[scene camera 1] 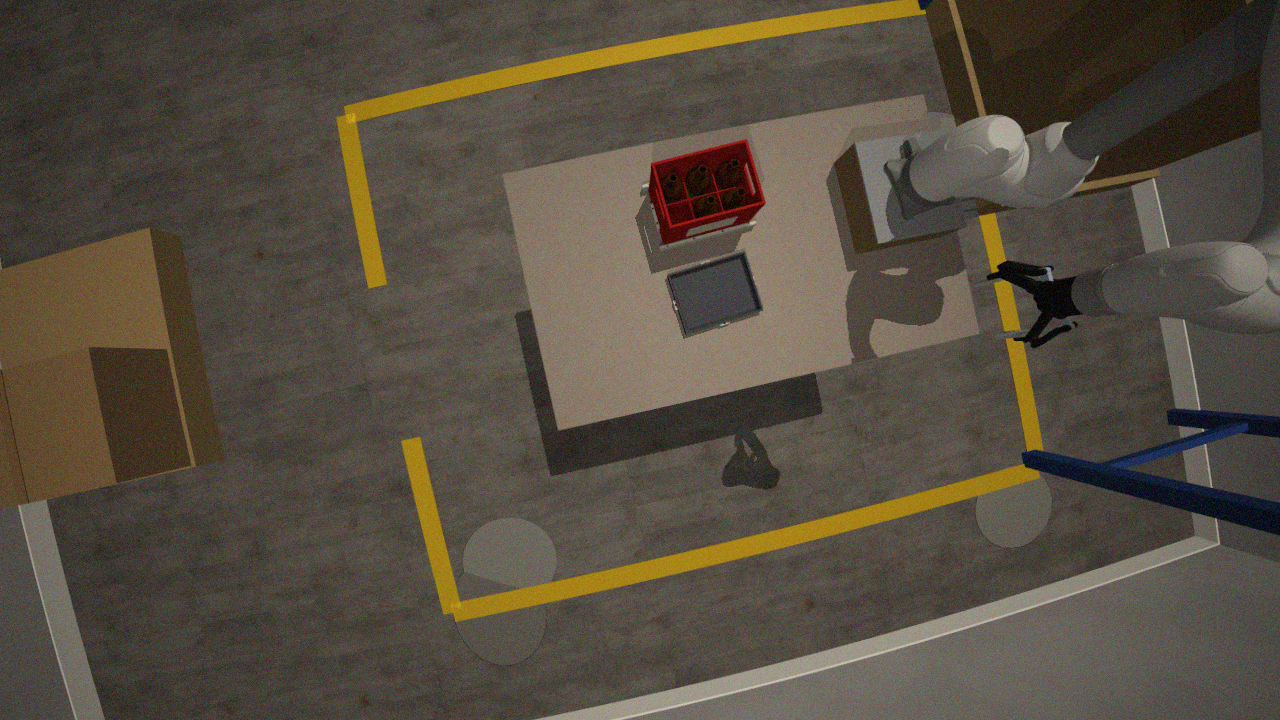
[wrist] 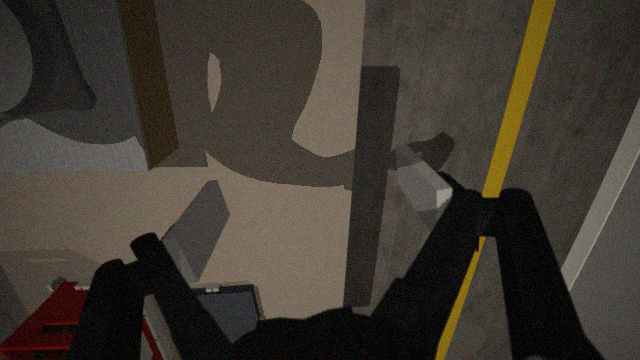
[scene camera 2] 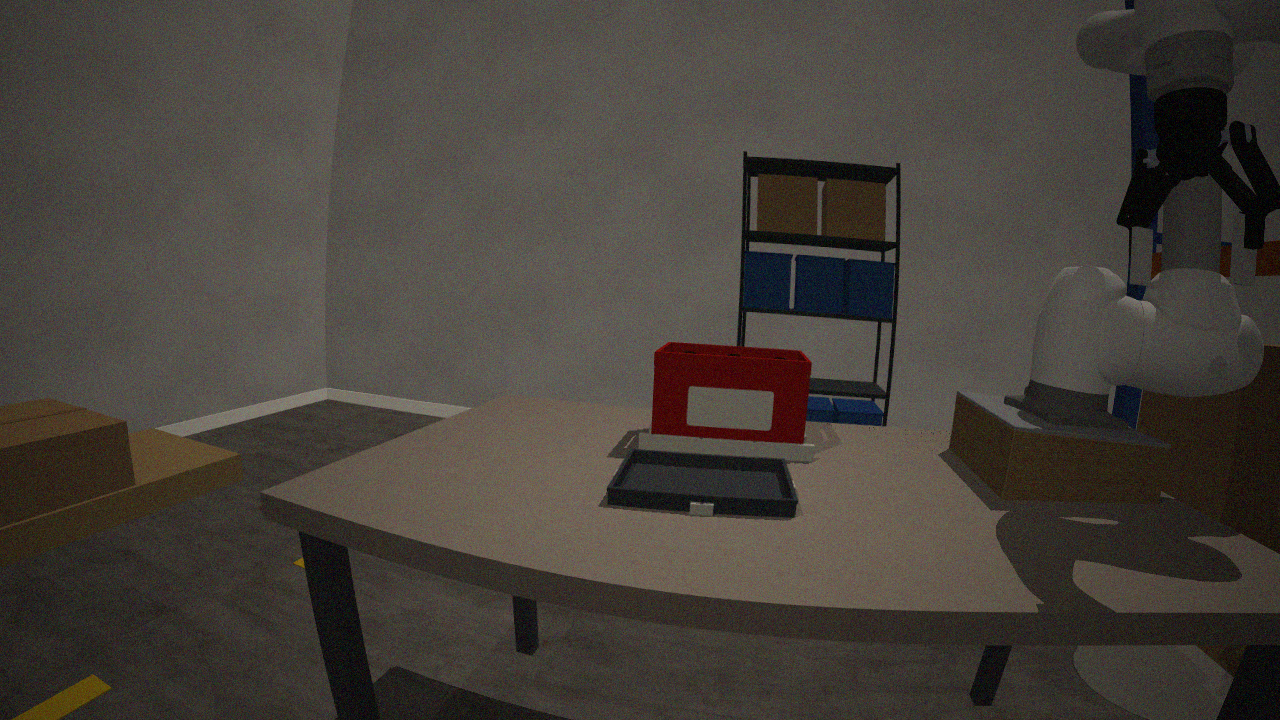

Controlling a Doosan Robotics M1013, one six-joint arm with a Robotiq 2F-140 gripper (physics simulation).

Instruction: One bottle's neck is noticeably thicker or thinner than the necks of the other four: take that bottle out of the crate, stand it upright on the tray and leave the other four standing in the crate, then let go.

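Frame: origin at the arm's base, x ahead, y left, z up, level; metres.
Seen in the pictures: gripper, fingertip midpoint: (scene camera 1: 989, 309) (wrist: 308, 181) (scene camera 2: 1185, 284); arm's base at its link origin: (scene camera 1: 918, 183) (wrist: 10, 50) (scene camera 2: 1062, 415).
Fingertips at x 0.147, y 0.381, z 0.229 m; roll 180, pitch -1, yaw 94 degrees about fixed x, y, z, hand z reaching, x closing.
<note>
Pixels of each thing's top centre, then the offset from my fingertips to it. "spot": a spot on its surface instead. Level surfaces: height alone.
- red crate at its top centre: (scene camera 2: 734, 351) (scene camera 1: 708, 183) dx +0.480, dy -0.567, dz -0.166 m
- back row at a spot on its surface: (scene camera 1: 671, 185) spot: dx +0.571, dy -0.606, dz -0.194 m
- front row at a spot on its surface: (scene camera 1: 706, 205) spot: dx +0.498, dy -0.521, dz -0.198 m
- dark tray at a spot on its surface: (scene camera 2: 702, 480) (scene camera 1: 710, 287) spot: dx +0.533, dy -0.316, dz -0.336 m
- table at its surface level: dz -0.341 m
The red crate (scene camera 1: 669, 231) (scene camera 2: 671, 398) (wrist: 52, 312) stands on the table. In scene camera 1 it holds brown bottles: three in the back row (scene camera 1: 671, 185) (scene camera 1: 698, 179) (scene camera 1: 730, 171) and two in the front row (scene camera 1: 706, 205) (scene camera 1: 734, 197). The front-left compartment is empty. The necks are too small and dark to compare. The dark tray (scene camera 1: 716, 293) (scene camera 2: 702, 480) (wrist: 231, 311) lies in front of the crate and is empty. My gripper (scene camera 1: 1002, 306) (scene camera 2: 1186, 268) (wrist: 308, 181) is open and empty, high up and well to the right of the tray and crate, beyond the table's right end in scene camera 1.
The table (scene camera 1: 599, 268) (scene camera 2: 519, 501) (wrist: 295, 240) carries the arm's pedestal box (scene camera 1: 857, 201) (scene camera 2: 1074, 470) (wrist: 147, 75) at its right end. White strips run along the crate's foot. A black shelf unit (scene camera 2: 742, 277) stands behind. Cardboard boxes (scene camera 1: 80, 295) (scene camera 2: 62, 456) stand at the left.
</note>
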